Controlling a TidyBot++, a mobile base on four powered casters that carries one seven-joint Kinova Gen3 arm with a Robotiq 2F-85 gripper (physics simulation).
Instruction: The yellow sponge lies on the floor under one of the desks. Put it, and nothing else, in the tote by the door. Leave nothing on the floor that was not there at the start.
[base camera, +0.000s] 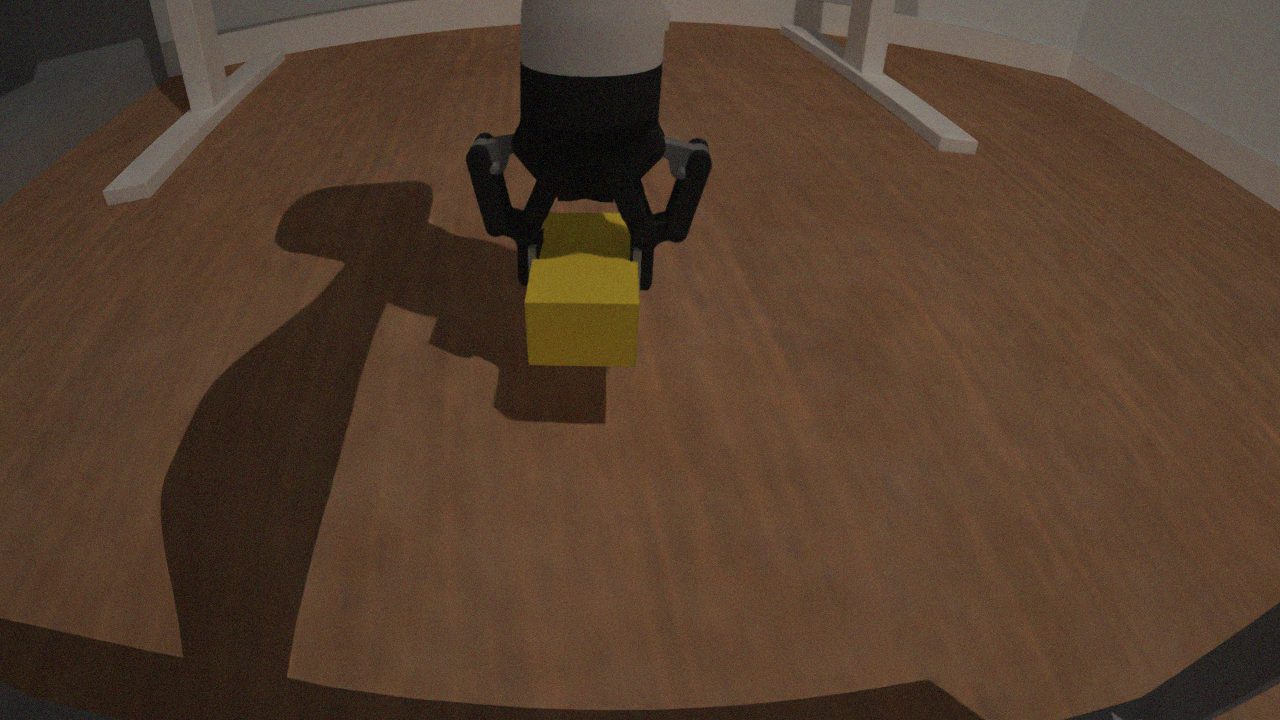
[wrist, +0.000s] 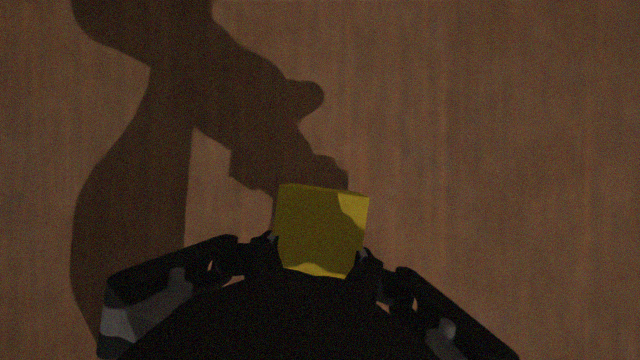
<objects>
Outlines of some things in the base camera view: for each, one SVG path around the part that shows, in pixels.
My gripper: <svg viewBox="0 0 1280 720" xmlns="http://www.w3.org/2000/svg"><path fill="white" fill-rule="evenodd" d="M663 61L658 67L649 71L606 77L547 74L529 69L521 63L521 117L515 133L494 138L488 133L481 133L476 137L466 155L466 163L486 232L493 237L508 236L517 244L518 280L521 286L528 285L532 259L539 259L543 244L543 229L541 227L556 197L558 197L558 201L590 199L597 202L612 203L614 199L621 218L626 222L631 234L630 262L638 262L639 299L640 290L649 290L652 284L655 247L664 241L670 240L678 243L686 239L709 176L712 161L708 144L705 140L695 138L688 143L665 137L658 120ZM664 157L670 162L670 173L676 178L666 211L652 214L640 179L661 157ZM513 153L537 180L524 211L511 206L503 175L509 162L509 155Z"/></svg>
A yellow sponge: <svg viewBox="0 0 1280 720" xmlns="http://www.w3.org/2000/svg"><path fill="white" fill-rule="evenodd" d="M548 213L541 227L543 229L543 244L539 259L532 259L524 302L529 365L636 367L640 307L638 262L630 262L631 234L626 222L622 220L620 213Z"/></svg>
</objects>
